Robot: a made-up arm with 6 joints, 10 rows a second.
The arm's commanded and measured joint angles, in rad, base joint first. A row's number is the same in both.
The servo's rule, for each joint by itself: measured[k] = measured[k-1] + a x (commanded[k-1-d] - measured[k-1]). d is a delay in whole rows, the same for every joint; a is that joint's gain. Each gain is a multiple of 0.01, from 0.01 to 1. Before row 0 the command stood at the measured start. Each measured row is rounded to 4 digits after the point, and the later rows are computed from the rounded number. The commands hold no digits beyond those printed.
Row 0, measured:
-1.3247, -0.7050, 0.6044, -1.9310, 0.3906, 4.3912
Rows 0 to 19, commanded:
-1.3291, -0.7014, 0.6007, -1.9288, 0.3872, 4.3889
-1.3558, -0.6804, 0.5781, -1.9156, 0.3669, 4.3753
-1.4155, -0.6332, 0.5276, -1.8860, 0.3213, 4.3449
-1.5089, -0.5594, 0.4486, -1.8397, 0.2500, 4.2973
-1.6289, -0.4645, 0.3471, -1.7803, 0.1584, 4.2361
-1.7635, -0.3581, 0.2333, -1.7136, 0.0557, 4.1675
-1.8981, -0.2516, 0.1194, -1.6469, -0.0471, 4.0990
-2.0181, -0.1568, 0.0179, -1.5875, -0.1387, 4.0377
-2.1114, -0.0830, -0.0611, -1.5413, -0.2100, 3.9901
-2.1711, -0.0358, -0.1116, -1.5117, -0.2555, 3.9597
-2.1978, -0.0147, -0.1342, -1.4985, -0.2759, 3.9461
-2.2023, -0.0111, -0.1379, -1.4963, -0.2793, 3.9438
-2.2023, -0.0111, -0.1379, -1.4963, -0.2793, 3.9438
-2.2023, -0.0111, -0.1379, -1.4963, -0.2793, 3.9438
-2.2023, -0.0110, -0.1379, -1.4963, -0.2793, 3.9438
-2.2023, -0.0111, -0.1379, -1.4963, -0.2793, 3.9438
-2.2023, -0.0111, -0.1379, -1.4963, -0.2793, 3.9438
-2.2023, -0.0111, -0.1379, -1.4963, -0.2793, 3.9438
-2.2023, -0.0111, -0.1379, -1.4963, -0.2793, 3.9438
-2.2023, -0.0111, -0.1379, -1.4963, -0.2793, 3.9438
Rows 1 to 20, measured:
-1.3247, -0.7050, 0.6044, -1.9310, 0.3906, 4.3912
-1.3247, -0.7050, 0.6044, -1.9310, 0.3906, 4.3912
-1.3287, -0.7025, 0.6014, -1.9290, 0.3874, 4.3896
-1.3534, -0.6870, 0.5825, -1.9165, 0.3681, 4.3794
-1.4099, -0.6493, 0.5380, -1.8881, 0.3241, 4.3549
-1.5000, -0.5864, 0.4656, -1.8431, 0.2544, 4.3140
-1.6173, -0.5011, 0.3696, -1.7847, 0.1642, 4.2587
-1.7503, -0.4010, 0.2592, -1.7186, 0.0622, 4.1939
-1.8848, -0.2964, 0.1460, -1.6519, -0.0405, 4.1265
-2.0061, -0.1987, 0.0422, -1.5920, -0.1328, 4.0635
-2.1019, -0.1177, -0.0415, -1.5448, -0.2054, 4.0114
-2.1649, -0.0604, -0.0983, -1.5140, -0.2525, 3.9747
-2.1948, -0.0284, -0.1274, -1.4996, -0.2745, 3.9544
-2.2016, -0.0163, -0.1359, -1.4965, -0.2790, 3.9469
-2.2022, -0.0127, -0.1375, -1.4963, -0.2793, 3.9447
-2.2023, -0.0116, -0.1378, -1.4963, -0.2793, 3.9441
-2.2023, -0.0112, -0.1379, -1.4963, -0.2793, 3.9439
-2.2023, -0.0111, -0.1379, -1.4963, -0.2793, 3.9438
-2.2023, -0.0111, -0.1379, -1.4963, -0.2793, 3.9438
-2.2023, -0.0111, -0.1379, -1.4963, -0.2793, 3.9438
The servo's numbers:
d 2
a 0.91 0.70 0.81 0.93 0.94 0.71

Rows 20 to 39, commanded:
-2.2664, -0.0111, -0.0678, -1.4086, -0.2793, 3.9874
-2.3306, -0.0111, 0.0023, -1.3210, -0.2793, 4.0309
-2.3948, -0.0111, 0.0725, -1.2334, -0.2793, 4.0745
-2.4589, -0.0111, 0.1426, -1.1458, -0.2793, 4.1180
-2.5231, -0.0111, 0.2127, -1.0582, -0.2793, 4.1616
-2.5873, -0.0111, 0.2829, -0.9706, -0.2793, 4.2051
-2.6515, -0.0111, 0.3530, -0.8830, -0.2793, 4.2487
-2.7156, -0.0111, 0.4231, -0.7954, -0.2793, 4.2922
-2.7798, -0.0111, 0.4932, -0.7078, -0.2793, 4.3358
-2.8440, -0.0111, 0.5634, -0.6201, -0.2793, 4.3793
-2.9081, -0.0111, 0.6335, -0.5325, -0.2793, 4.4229
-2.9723, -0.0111, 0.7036, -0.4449, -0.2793, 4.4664
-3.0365, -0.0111, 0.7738, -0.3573, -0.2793, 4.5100
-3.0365, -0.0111, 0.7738, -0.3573, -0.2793, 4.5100
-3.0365, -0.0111, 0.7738, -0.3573, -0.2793, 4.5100
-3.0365, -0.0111, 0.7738, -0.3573, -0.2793, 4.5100
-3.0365, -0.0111, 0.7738, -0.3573, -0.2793, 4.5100
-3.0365, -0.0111, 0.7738, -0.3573, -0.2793, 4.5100
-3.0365, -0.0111, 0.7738, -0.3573, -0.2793, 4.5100
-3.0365, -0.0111, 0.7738, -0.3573, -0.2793, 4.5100
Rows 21 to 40, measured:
-2.2023, -0.0111, -0.1379, -1.4963, -0.2793, 3.9438
-2.2023, -0.0111, -0.1379, -1.4963, -0.2793, 3.9438
-2.2606, -0.0111, -0.0811, -1.4147, -0.2793, 3.9748
-2.3243, -0.0111, -0.0135, -1.3276, -0.2793, 4.0146
-2.3885, -0.0111, 0.0562, -1.2400, -0.2793, 4.0571
-2.4526, -0.0111, 0.1262, -1.1524, -0.2793, 4.1003
-2.5168, -0.0111, 0.1963, -1.0648, -0.2793, 4.1438
-2.5810, -0.0111, 0.2664, -0.9772, -0.2793, 4.1873
-2.6452, -0.0111, 0.3365, -0.8896, -0.2793, 4.2309
-2.7093, -0.0111, 0.4066, -0.8020, -0.2793, 4.2744
-2.7735, -0.0111, 0.4767, -0.7144, -0.2793, 4.3180
-2.8377, -0.0111, 0.5469, -0.6267, -0.2793, 4.3615
-2.9018, -0.0111, 0.6170, -0.5391, -0.2793, 4.4051
-2.9660, -0.0111, 0.6871, -0.4515, -0.2793, 4.4486
-3.0302, -0.0111, 0.7573, -0.3639, -0.2793, 4.4922
-3.0359, -0.0111, 0.7707, -0.3578, -0.2793, 4.5048
-3.0364, -0.0111, 0.7732, -0.3573, -0.2793, 4.5085
-3.0365, -0.0111, 0.7737, -0.3573, -0.2793, 4.5096
-3.0365, -0.0111, 0.7738, -0.3573, -0.2793, 4.5099
-3.0365, -0.0111, 0.7738, -0.3573, -0.2793, 4.5100

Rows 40 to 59, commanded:
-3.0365, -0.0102, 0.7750, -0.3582, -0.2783, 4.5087
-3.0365, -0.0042, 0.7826, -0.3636, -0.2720, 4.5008
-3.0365, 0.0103, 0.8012, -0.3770, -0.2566, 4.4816
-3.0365, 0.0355, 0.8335, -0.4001, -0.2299, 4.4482
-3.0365, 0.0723, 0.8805, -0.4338, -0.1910, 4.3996
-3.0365, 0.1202, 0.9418, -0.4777, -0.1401, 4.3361
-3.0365, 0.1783, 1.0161, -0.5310, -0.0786, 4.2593
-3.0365, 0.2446, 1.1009, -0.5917, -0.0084, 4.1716
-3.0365, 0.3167, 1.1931, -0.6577, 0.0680, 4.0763
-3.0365, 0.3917, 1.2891, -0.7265, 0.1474, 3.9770
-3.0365, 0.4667, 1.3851, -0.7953, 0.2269, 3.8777
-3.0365, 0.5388, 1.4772, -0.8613, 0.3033, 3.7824
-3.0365, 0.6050, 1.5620, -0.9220, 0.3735, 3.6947
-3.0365, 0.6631, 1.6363, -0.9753, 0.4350, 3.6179
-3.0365, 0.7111, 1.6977, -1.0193, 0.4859, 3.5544
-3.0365, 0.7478, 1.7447, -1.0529, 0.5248, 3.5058
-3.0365, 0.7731, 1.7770, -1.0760, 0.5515, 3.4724
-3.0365, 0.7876, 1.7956, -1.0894, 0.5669, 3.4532
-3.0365, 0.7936, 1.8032, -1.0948, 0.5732, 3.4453
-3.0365, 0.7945, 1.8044, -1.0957, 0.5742, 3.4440
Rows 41 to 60, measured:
-3.0365, -0.0111, 0.7738, -0.3573, -0.2793, 4.5100
-3.0365, -0.0111, 0.7738, -0.3573, -0.2793, 4.5100
-3.0365, -0.0105, 0.7748, -0.3581, -0.2784, 4.5091
-3.0365, -0.0061, 0.7811, -0.3632, -0.2724, 4.5032
-3.0365, 0.0054, 0.7974, -0.3760, -0.2575, 4.4879
-3.0365, 0.0265, 0.8266, -0.3984, -0.2316, 4.4597
-3.0365, 0.0586, 0.8703, -0.4313, -0.1934, 4.4170
-3.0365, 0.1017, 0.9282, -0.4745, -0.1433, 4.3596
-3.0365, 0.1553, 0.9994, -0.5270, -0.0825, 4.2884
-3.0365, 0.2178, 1.0816, -0.5872, -0.0128, 4.2055
-3.0365, 0.2870, 1.1719, -0.6528, 0.0632, 4.1138
-3.0365, 0.3603, 1.2668, -0.7213, 0.1423, 4.0167
-3.0365, 0.4348, 1.3626, -0.7901, 0.2218, 3.9180
-3.0365, 0.5076, 1.4554, -0.8563, 0.2984, 3.8217
-3.0365, 0.5758, 1.5417, -0.9174, 0.3690, 3.7315
-3.0365, 0.6369, 1.6183, -0.9712, 0.4310, 3.6508
-3.0365, 0.6888, 1.6826, -1.0159, 0.4826, 3.5824
-3.0365, 0.7301, 1.7329, -1.0503, 0.5223, 3.5280
-3.0365, 0.7602, 1.7686, -1.0742, 0.5497, 3.4885
-3.0365, 0.7794, 1.7905, -1.0883, 0.5659, 3.4634

